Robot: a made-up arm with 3 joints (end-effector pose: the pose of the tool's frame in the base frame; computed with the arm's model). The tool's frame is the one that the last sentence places.
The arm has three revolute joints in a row. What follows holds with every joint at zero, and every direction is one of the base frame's.
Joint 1 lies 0.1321 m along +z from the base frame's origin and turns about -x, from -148.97 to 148.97 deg.
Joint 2 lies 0.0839 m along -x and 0.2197 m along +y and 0.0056 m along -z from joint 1 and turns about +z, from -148.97 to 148.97 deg.
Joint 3 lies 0.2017 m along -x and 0.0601 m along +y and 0.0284 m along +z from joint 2 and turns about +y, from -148.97 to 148.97 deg.
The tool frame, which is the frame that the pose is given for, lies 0.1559 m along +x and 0.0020 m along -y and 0.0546 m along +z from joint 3; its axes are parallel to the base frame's.
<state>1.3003 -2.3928 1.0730</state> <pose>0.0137 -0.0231 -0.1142 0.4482 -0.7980 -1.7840</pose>
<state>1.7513 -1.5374 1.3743</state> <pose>-0.0298 -0.1784 -0.1802 -0.3221 -0.2694 -1.5501</pose>
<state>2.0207 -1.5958 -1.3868</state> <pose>-0.0201 -0.0260 -0.3496 2.0610 2.0772 -0.2519</pose>
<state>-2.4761 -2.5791 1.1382</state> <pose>0.0205 -0.1114 0.3414 -0.9809 -2.0463 0.3093</pose>
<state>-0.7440 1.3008 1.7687</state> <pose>-0.1876 0.1416 0.0711 -0.5770 0.9898 1.3257</pose>
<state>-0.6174 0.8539 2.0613</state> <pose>-0.2768 0.1521 0.0678 -0.4635 1.6047 1.0399</pose>
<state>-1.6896 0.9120 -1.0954</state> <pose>-0.2394 -0.1986 0.2230 1.8906 -1.5416 -0.2607</pose>
